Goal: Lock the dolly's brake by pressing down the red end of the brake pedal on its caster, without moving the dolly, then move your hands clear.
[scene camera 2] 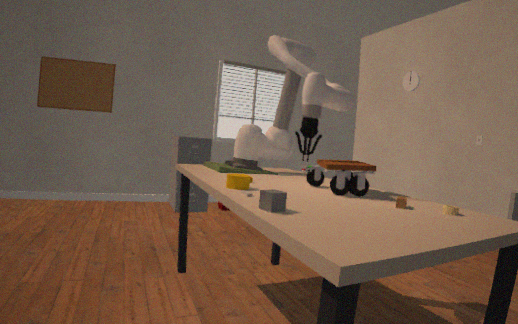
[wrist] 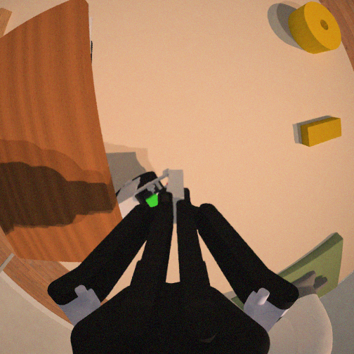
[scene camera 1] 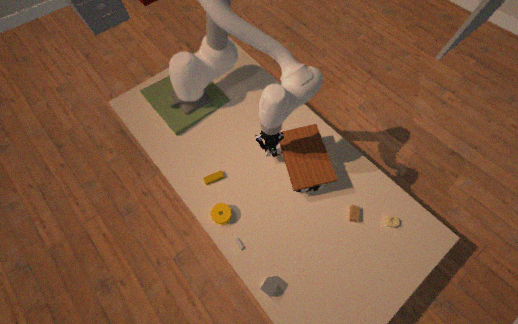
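Where they show: gripper, fingertip midpoint: point(scene camera 2: 304, 168) point(scene camera 1: 267, 153); arm's base, origin of the base link: point(scene camera 2: 244, 167) point(scene camera 1: 192, 97).
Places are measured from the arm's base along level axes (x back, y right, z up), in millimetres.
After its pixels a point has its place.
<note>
The dolly point(scene camera 1: 310, 167) @[x -762, y -200, z 109 mm] point(scene camera 2: 345, 165) @[x -828, y -140, z 105 mm] point(wrist: 47, 75) stands on its wheels on the table, its brown wooden deck level. A caster with a black wheel point(scene camera 2: 315, 178) @[x -585, y -158, z 20 mm] point(wrist: 146, 179) is at its corner nearest the gripper. The green part of the brake pedal point(wrist: 152, 200) shows at this caster in the wrist view. The red end point(scene camera 2: 303, 169) @[x -566, y -101, z 58 mm] is a tiny spot in scene camera 2 and is almost wholly hidden by the fingertips in the wrist view. My gripper point(scene camera 1: 273, 153) @[x -570, y -101, z 62 mm] point(scene camera 2: 305, 159) @[x -570, y -101, z 62 mm] point(wrist: 176, 180) is shut and empty, pointing down just above the pedal; whether it touches is unclear.
On the table point(scene camera 1: 300, 240) @[x -975, y 24, z -18 mm] point(scene camera 2: 350, 230) @[x -1251, y 147, z -18 mm] are a yellow block point(scene camera 1: 214, 177) @[x -490, y 168, z 4 mm] point(wrist: 321, 131), a yellow disc point(scene camera 1: 221, 213) @[x -654, y 238, z -4 mm] point(scene camera 2: 239, 181) @[x -708, y 250, z 13 mm] point(wrist: 315, 27), a small light piece point(scene camera 1: 240, 244) @[x -825, y 251, z -7 mm], a grey block point(scene camera 1: 274, 286) @[x -1044, y 235, z 35 mm] point(scene camera 2: 272, 201) @[x -1066, y 268, z 13 mm], an orange-brown block point(scene camera 1: 354, 213) @[x -1034, y -244, z 16 mm] point(scene camera 2: 401, 203) @[x -1058, y -225, z 0 mm] and a pale ring point(scene camera 1: 387, 222) @[x -1152, y -337, z 3 mm] point(scene camera 2: 450, 211) @[x -1176, y -339, z -6 mm].
</note>
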